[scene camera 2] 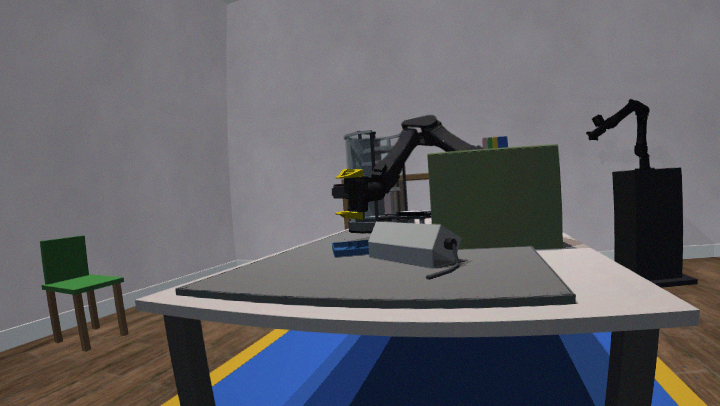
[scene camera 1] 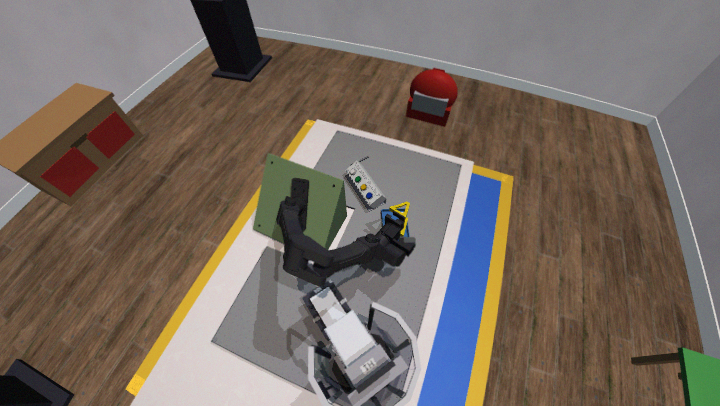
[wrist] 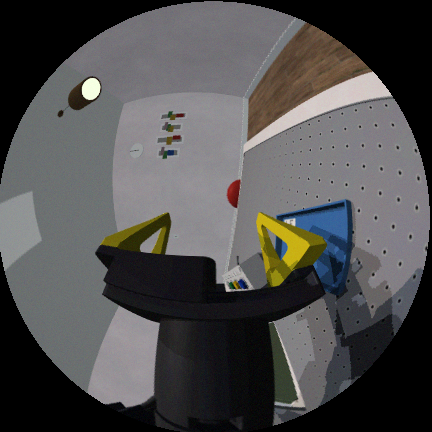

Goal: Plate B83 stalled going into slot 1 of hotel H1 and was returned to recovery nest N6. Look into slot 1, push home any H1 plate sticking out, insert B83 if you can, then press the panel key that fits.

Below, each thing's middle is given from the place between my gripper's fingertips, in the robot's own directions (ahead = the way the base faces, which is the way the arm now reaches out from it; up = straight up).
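With the glass-walled plate rack (scene camera 1: 394, 364) as my reference, I see that my gripper is 540 mm to the left of the rack, 10 mm past it and 50 mm below it.
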